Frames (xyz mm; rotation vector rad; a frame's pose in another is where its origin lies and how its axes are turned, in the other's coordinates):
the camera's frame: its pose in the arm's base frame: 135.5 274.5 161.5 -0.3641 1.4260 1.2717
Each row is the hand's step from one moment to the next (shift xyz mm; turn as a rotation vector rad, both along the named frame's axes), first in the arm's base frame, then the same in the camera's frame.
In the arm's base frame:
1: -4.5 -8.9 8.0 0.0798 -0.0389 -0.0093
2: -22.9 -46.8 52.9 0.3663 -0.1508 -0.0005
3: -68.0 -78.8 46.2 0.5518 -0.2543 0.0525
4: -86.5 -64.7 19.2 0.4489 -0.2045 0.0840
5: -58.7 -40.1 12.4 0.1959 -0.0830 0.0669
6: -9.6 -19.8 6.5 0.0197 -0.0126 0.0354
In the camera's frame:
1: -9.1 4.1 -7.9 -0.0338 -0.0823 0.0068
2: -57.4 26.4 -39.0 -0.1795 -0.3474 0.0636
3: -50.8 47.3 -90.3 -0.3270 -0.5077 0.0850
4: -16.1 54.2 -94.0 -0.3001 -0.3923 0.0801
5: -8.8 37.9 -60.8 -0.1540 -0.1544 0.0467
6: -10.8 3.5 -19.9 -0.0416 -0.0033 0.0074

